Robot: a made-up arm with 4 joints.
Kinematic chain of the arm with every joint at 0, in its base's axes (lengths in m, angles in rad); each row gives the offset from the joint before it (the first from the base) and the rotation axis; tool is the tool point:
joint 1: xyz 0 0 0.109 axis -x
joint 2: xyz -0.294 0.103 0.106 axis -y
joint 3: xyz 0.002 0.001 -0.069 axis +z
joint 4: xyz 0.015 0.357 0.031 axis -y
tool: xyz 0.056 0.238 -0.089
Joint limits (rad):
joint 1: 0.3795..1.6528
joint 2: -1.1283..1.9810
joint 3: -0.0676..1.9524
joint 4: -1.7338..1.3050
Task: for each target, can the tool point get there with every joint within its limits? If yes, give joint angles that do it. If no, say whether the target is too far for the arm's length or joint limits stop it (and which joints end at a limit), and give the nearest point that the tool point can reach.
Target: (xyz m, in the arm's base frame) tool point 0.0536 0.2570 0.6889
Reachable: no: joint limits stop it (at a limit: joint 2, joint 3, joint 4) | nearest point -0.5547 0.2589 0.6932 | short by 0.608 m
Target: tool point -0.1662 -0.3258 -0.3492
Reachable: yes | joints 1.3018 1.5458 1.1939 -0.3743
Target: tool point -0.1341 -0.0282 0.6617
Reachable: no: joint limits stop it (at a limit: joint 1, joint 2, joint 3, joint 4) | nearest point -0.5878 0.0209 0.6841 | short by 0.457 m
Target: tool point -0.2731 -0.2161 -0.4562
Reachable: yes | joints 1.2512 1.3195 0.9074 -0.7258
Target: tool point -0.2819 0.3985 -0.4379
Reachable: yes | joints 0.7366 1.3163 0.5870 0.6695
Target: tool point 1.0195 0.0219 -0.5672
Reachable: no: too far | nearest point 0.0678 0.0142 -0.3281 | short by 0.981 m
